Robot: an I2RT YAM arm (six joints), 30 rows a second.
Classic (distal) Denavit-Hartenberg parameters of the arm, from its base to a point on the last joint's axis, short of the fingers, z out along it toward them. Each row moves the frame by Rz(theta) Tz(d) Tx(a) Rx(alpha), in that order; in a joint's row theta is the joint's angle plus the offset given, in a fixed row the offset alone. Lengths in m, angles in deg.
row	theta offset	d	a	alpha
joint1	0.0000	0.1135	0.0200	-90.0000
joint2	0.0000	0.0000	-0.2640	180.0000
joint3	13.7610	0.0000	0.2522	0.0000
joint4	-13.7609	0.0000	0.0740	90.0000
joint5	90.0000	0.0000	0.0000	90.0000
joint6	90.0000	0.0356	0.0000	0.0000
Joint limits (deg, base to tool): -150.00..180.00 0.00..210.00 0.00..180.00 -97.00..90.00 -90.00..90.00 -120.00..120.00
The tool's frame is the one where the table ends.
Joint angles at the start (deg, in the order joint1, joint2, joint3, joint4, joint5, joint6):
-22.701 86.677 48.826 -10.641 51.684 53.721
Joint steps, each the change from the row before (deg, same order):
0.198 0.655 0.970 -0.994 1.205 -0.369
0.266 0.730 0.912 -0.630 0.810 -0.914
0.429 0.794 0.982 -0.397 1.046 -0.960
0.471 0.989 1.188 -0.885 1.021 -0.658
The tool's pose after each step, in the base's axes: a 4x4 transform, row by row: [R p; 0 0 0 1], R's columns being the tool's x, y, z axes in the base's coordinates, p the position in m. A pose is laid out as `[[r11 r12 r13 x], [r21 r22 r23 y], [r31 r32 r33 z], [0 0 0 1]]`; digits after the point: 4 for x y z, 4 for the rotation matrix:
[[0.1545 0.9862 0.0592 0.2672], [0.4600 -0.0187 -0.8877 -0.1414], [-0.8744 0.1644 -0.4565 0.2033], [0 0 0 1]]
[[0.1309 0.9901 0.0500 0.2703], [0.4535 -0.0149 -0.8911 -0.1415], [-0.8816 0.1393 -0.4510 0.2040], [0 0 0 1]]
[[0.1086 0.9932 0.0423 0.2744], [0.4430 -0.0102 -0.8965 -0.1411], [-0.8899 0.1161 -0.4411 0.2050], [0 0 0 1]]
[[0.0841 0.9959 0.0324 0.2789], [0.4353 -0.0075 -0.9002 -0.1405], [-0.8963 0.0898 -0.4342 0.2056], [0 0 0 1]]

